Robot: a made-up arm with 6 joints. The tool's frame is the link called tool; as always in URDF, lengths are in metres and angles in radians.
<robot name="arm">
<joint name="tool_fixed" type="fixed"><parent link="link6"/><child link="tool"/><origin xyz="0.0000 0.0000 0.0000" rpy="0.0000 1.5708 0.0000"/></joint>
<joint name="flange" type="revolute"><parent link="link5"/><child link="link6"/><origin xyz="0.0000 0.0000 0.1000" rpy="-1.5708 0.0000 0.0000"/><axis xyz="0 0 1"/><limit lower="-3.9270" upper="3.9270" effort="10" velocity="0.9"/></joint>
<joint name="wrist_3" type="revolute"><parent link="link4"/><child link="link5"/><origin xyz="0.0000 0.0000 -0.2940" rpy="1.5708 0.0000 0.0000"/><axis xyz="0 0 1"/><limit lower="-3.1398" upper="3.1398" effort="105" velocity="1.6"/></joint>
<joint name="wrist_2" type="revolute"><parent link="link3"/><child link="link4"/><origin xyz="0.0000 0.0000 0.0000" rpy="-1.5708 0.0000 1.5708"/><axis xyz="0 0 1"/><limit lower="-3.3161" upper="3.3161" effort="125" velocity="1.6"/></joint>
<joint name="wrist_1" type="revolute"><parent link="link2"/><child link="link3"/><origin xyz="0.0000 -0.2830 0.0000" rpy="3.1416 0.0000 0.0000"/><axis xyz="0 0 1"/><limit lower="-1.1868" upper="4.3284" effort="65" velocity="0.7"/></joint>
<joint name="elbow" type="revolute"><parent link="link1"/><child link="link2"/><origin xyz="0.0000 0.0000 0.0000" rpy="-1.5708 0.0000 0.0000"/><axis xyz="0 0 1"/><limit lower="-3.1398" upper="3.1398" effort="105" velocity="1.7"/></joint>
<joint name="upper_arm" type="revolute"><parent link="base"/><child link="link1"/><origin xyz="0.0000 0.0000 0.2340"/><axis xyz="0 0 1"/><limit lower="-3.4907" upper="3.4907" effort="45" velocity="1.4"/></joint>
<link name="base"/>
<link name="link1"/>
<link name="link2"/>
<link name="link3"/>
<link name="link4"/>
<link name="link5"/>
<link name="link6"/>
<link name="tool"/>
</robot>
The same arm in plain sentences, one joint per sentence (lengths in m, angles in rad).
The arm has six revolute joints in a row. What follows holds with every joint at zero, and every direction is one of the base frame's.
Joint 1 sits 0.2340 m along +z from the base frame's origin and rotates about +z, from -3.4907 to 3.4907 rad.
Joint 2 sits at the same point as joint 1 and rotates about +y, from -3.1398 to 3.1398 rad.
Joint 3 sits 0.2830 m along +z from joint 2 and rotates about -y, from -1.1868 to 4.3284 rad.
Joint 4 sits at the same point as joint 3 and rotates about -x, from -3.3161 to 3.3161 rad.
Joint 5 sits 0.2940 m along +x from joint 4 and rotates about -y, from -3.1398 to 3.1398 rad.
Joint 6 sits 0.1000 m along -y from joint 5 and rotates about -x, from -3.9270 to 3.9270 rad.
The tool frame, which is the frame that the pose is given for, sits at the same point as joint 6; its axes are the base frame's turned by roll 0.0000, pitch 0.0000 and yaw 0.0000 rad (as in URDF: about the fixed x, then y, then z).

